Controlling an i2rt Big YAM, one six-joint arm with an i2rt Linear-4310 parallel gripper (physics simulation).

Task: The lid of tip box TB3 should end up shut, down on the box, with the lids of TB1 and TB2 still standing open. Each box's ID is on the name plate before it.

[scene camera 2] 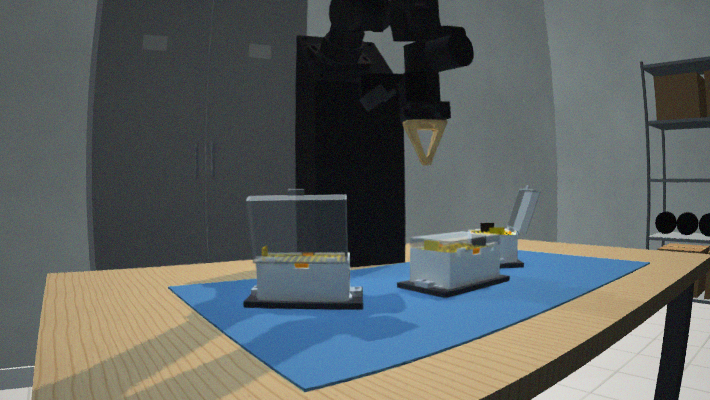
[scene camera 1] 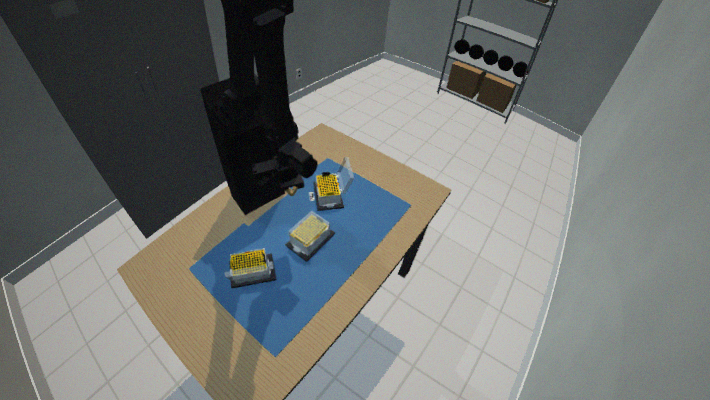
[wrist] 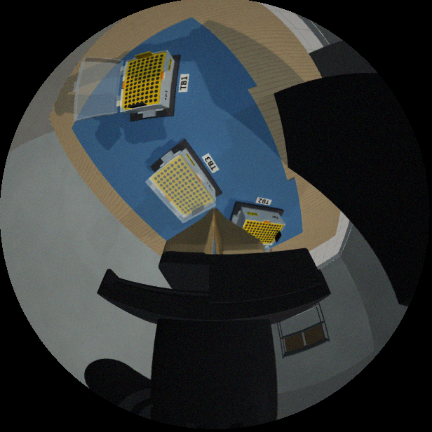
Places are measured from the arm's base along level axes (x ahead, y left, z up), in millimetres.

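Where they show: gripper, between the fingertips: (scene camera 2: 426,165) (scene camera 1: 292,195); arm's base, origin of its link: (scene camera 2: 338,59) (scene camera 1: 232,107).
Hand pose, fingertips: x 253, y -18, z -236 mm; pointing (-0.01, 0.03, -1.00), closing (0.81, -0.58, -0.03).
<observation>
Each offset is from my fingertips to the centre of the thing. "*": to the spot under its first point. Level surfaces: height alone.
Box TB3 @[57 mm ahead, 7 mm right, 149 mm down] (scene camera 1: 310,245) (scene camera 2: 430,267) (wrist: 198,168) stands mid-mat behind its name plate (wrist: 210,163). Its clear lid @[* 74 mm ahead, 7 mm right, 110 mm down] (scene camera 1: 310,227) (wrist: 182,186) lies down on the box. Box TB1 (scene camera 1: 248,272) (scene camera 2: 303,282) (wrist: 145,82) has its clear lid (scene camera 2: 297,225) (wrist: 97,90) standing open. Box TB2 @[17 mm back, 201 mm left, 155 mm down] (scene camera 1: 328,187) (scene camera 2: 509,250) (wrist: 262,231) has its lid @[* 45 mm ahead, 257 mm left, 89 mm down] (scene camera 1: 346,176) (scene camera 2: 523,210) standing open; my gripper hides that lid in the wrist view. My gripper (scene camera 1: 291,192) (scene camera 2: 426,163) (wrist: 213,213) is shut and empty, pointing down, well above the boxes and apart from them.
The blue mat @[189 mm down] (scene camera 1: 370,215) (scene camera 2: 575,280) (wrist: 200,120) lies on the wooden table @[191 mm down] (scene camera 1: 425,192) (scene camera 2: 90,325). A black pedestal (scene camera 2: 350,175) stands behind it. A dark cabinet (scene camera 1: 100,100) (scene camera 2: 150,150) and a shelf rack (scene camera 1: 500,32) (scene camera 2: 675,124) stand farther off.
</observation>
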